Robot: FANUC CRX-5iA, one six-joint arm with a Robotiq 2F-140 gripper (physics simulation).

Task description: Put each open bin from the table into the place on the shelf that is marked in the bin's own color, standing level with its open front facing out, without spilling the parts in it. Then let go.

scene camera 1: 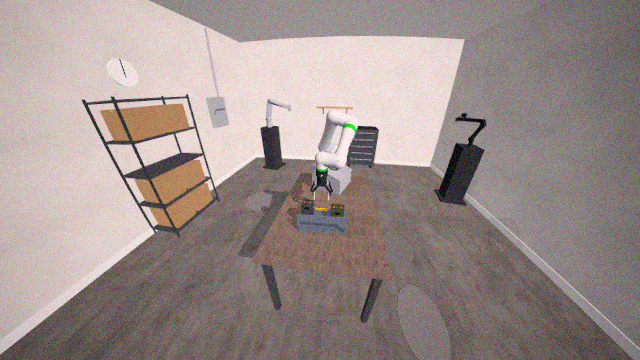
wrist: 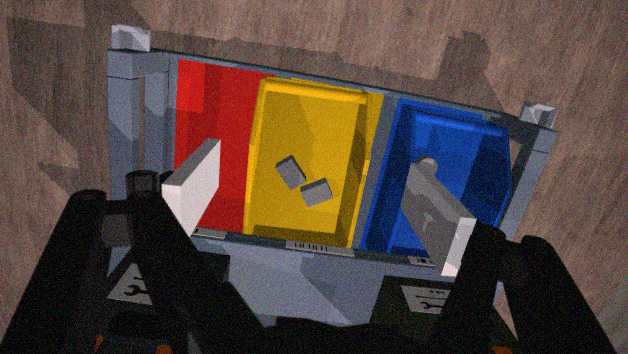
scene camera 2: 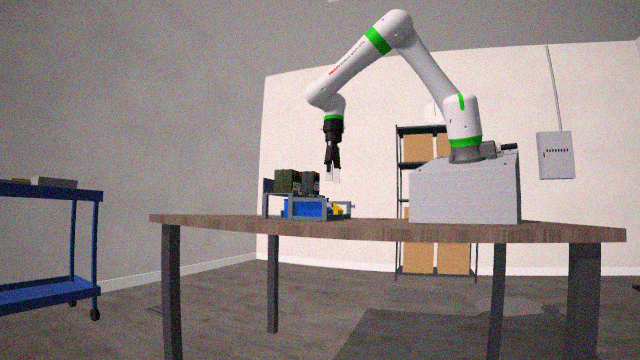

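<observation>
My gripper (scene camera 1: 321, 196) (scene camera 2: 332, 175) (wrist: 314, 174) is open and empty, its fingertips above the small grey shelf (scene camera 1: 322, 223) (scene camera 2: 290, 206) (wrist: 123, 117). The yellow bin (scene camera 1: 320, 209) (scene camera 2: 338, 208) (wrist: 300, 130) lies between the fingers in the wrist view, below them and apart. It sits in the middle place, with two grey blocks inside; a yellow strip shows at its right. The blue bin (scene camera 2: 307, 208) (wrist: 450, 142) is in the place beside it, with a round grey part partly hidden by a finger. The red-marked place (wrist: 230, 120) holds no bin. No red bin shows.
A dark grey box (scene camera 1: 307, 207) (scene camera 2: 310, 183) and a dark green box (scene camera 1: 338, 210) (scene camera 2: 286, 181) stand on top of the shelf. The shelf stands on the wooden table (scene camera 1: 325, 252) (scene camera 2: 380, 230). A blue cart (scene camera 2: 92, 195) stands at the left in scene camera 2.
</observation>
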